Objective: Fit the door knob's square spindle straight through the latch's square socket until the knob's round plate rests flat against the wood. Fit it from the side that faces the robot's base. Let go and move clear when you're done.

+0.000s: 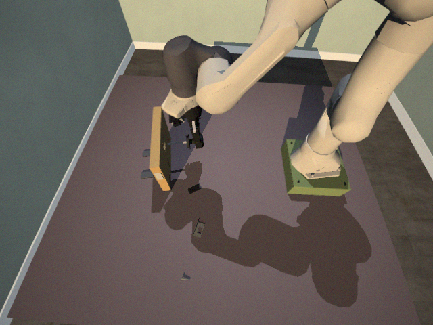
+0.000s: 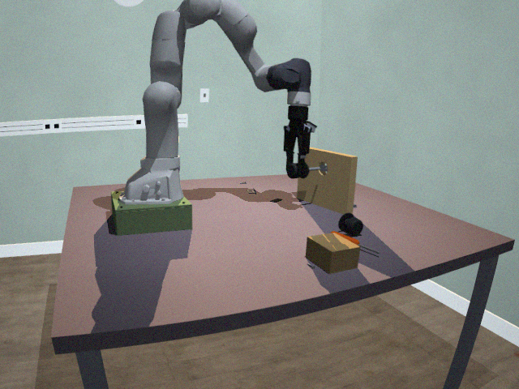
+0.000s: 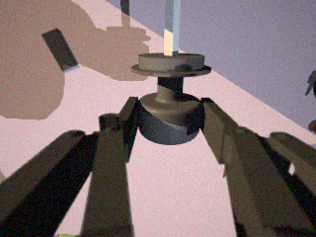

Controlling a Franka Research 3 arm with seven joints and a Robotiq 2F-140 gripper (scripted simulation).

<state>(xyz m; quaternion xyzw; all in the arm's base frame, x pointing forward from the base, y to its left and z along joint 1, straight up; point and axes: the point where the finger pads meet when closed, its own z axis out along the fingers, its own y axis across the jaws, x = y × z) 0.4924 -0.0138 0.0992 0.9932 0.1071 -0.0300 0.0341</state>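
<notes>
My gripper is now 16 cm short of the wooden door panel, 5 cm above it and 3 cm to the right of it.
</notes>
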